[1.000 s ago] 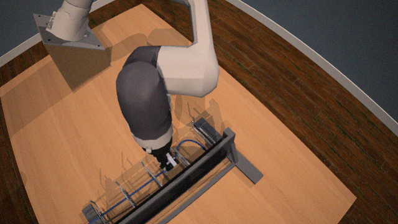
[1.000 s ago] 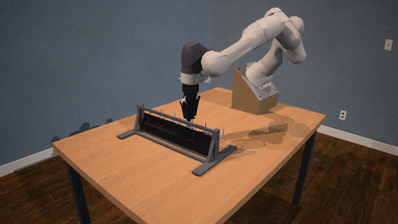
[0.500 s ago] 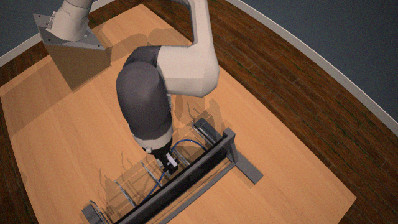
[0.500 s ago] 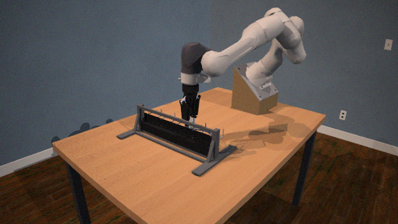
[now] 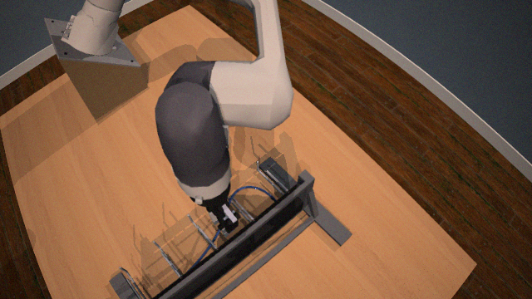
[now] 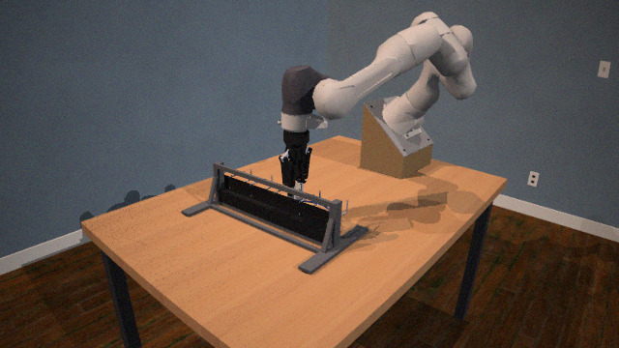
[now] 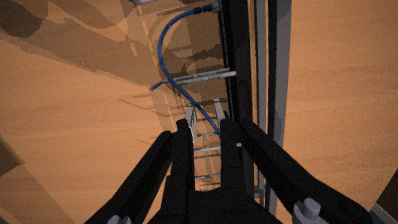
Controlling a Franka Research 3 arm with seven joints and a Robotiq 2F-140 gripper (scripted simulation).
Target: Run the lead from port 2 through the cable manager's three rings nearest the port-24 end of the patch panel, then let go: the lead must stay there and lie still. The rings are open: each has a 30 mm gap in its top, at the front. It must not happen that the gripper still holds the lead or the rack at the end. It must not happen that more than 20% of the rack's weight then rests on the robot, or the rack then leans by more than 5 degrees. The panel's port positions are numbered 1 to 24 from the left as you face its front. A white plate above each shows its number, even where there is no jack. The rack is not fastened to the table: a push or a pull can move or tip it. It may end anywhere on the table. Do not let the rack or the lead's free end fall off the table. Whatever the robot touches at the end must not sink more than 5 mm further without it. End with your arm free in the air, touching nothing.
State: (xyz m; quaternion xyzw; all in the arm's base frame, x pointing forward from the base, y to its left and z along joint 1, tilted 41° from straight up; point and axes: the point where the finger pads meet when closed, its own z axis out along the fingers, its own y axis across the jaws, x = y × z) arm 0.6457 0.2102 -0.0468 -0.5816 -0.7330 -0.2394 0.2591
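My hand is 70 mm short of the rack, 40 mm to the left of it and 20 mm above it.
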